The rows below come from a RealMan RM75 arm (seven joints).
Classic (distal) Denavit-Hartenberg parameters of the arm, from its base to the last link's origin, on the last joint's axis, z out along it. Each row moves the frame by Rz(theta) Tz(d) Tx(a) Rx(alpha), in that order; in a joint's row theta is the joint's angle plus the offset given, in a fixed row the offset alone. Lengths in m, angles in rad.
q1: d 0.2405; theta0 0; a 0; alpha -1.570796
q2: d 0; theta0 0; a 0; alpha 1.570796
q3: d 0.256; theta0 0; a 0; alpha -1.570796
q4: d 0; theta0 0; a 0; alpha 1.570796
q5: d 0.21; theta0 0; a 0; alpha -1.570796
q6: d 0; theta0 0; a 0; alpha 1.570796
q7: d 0.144; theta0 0; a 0; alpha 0
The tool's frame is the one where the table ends.
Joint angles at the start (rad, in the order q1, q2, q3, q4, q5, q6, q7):
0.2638, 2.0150, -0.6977, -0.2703, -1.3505, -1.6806, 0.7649
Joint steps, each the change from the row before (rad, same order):
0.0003, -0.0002, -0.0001, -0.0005, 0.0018, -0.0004, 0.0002
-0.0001, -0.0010, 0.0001, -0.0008, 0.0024, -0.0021, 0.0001
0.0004, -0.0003, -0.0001, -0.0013, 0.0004, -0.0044, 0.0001
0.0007, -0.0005, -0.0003, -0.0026, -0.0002, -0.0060, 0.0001
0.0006, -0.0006, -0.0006, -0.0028, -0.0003, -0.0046, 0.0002
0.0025, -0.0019, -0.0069, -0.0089, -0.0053, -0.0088, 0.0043
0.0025, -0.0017, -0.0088, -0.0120, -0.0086, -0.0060, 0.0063
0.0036, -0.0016, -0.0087, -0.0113, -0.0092, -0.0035, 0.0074
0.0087, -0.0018, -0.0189, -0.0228, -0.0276, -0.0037, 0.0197
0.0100, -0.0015, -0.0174, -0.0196, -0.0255, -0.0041, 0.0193
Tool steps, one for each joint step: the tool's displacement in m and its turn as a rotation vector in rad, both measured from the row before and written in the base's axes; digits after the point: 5 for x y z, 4 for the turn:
-0.00011, 0.00025, 0.00039, 0.0017, 0.0005, 0.0005
-0.00004, 0.00012, 0.00091, 0.0028, 0.0005, 0.0016
-0.00062, -0.00001, 0.00053, 0.0010, 0.0010, 0.0050
-0.00092, 0.00006, 0.00077, 0.0009, 0.0004, 0.0077
-0.00074, 0.00013, 0.00072, 0.0006, -0.0005, 0.0066
-0.00211, 0.00053, 0.00077, -0.0086, -0.0046, 0.0181
-0.00208, 0.00072, 0.00036, -0.0130, -0.0082, 0.0181
-0.00204, 0.00111, 0.00004, -0.0145, -0.0084, 0.0160
-0.00432, 0.00209, -0.00194, -0.0415, -0.0190, 0.0306
-0.00439, 0.00216, -0.00203, -0.0397, -0.0164, 0.0285

